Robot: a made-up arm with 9 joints.
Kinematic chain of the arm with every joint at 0, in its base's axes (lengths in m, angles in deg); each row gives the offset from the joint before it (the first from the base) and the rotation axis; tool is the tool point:
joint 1: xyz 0 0 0.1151 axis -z
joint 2: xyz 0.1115 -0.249 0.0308 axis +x
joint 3: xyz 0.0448 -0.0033 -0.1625 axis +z
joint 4: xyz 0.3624 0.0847 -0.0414 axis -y
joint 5: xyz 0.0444 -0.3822 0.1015 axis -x
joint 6: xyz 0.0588 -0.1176 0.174 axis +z
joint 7: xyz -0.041 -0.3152 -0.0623 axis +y
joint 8: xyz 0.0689 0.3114 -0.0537 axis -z
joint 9: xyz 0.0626 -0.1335 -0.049 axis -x
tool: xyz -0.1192 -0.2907 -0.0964
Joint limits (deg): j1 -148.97..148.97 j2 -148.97..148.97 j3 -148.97..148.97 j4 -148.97..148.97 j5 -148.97..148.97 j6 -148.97..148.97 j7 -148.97..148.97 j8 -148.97..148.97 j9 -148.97..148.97
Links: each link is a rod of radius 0.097 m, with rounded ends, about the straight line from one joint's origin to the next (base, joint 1, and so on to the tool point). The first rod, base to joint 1, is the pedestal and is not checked.
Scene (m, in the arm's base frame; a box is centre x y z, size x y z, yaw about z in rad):
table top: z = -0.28
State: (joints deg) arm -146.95 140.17 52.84 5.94 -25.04 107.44 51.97 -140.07 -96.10
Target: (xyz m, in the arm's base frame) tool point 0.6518 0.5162 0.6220
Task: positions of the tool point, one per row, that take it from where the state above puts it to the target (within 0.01 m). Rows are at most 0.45 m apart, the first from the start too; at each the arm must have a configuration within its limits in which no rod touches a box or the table.
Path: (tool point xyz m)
1: -0.3993 0.8230 0.6611
2: 0.0085 0.8802 0.6962
3: 0.3850 0.7627 0.6799
4: 0.6518 0.5162 0.6220

